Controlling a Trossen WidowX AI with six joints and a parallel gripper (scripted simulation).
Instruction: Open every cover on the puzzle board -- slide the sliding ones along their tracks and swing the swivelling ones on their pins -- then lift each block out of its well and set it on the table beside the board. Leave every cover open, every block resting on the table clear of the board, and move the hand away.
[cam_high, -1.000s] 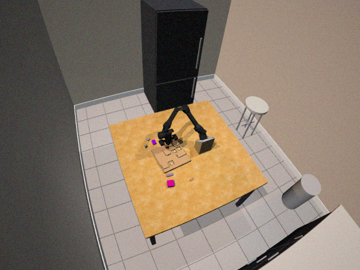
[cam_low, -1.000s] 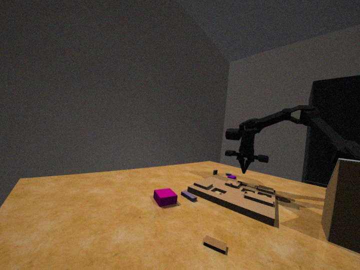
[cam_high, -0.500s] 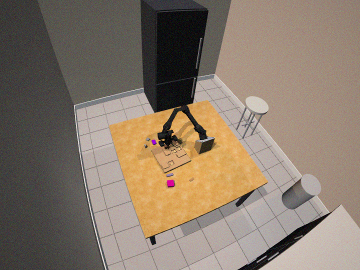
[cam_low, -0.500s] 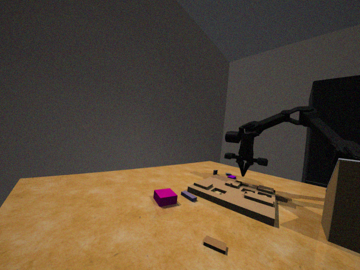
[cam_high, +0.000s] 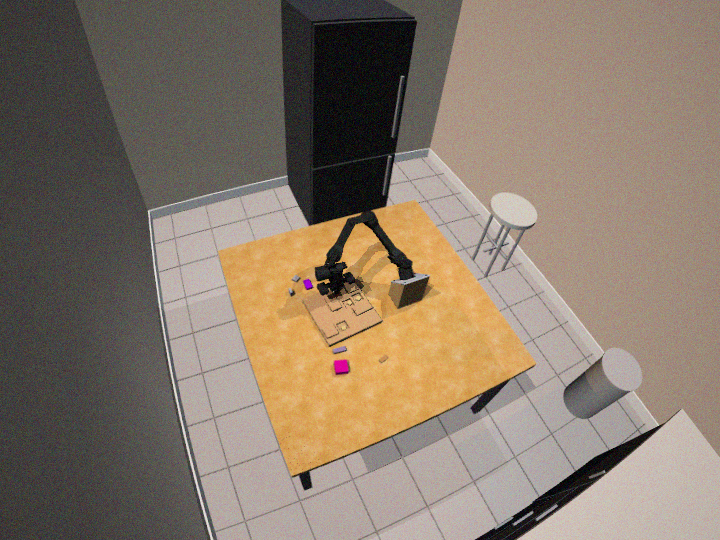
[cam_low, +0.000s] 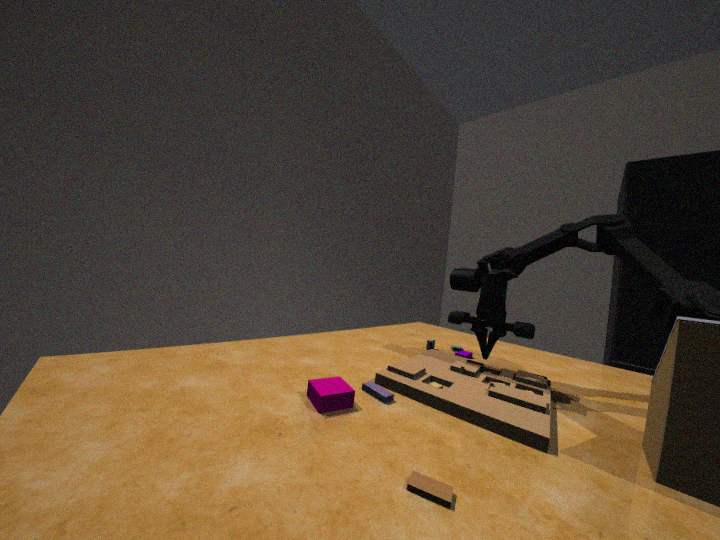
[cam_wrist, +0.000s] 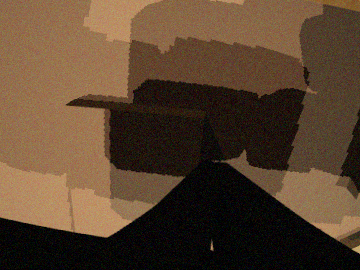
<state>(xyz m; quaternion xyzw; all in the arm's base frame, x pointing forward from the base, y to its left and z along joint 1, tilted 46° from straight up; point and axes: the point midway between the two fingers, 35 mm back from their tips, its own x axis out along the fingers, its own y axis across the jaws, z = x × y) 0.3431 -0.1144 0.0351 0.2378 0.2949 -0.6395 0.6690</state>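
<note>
Right now my gripper tip is 13 cm to the left of the purple block, 10 cm short of it and 4 cm above it. From my gripper tip the other things lie so: magenta block (37 cm to the left, 13 cm ahead, 3 cm below); lavender block (28 cm to the left, 10 cm ahead, 4 cm below).
</note>
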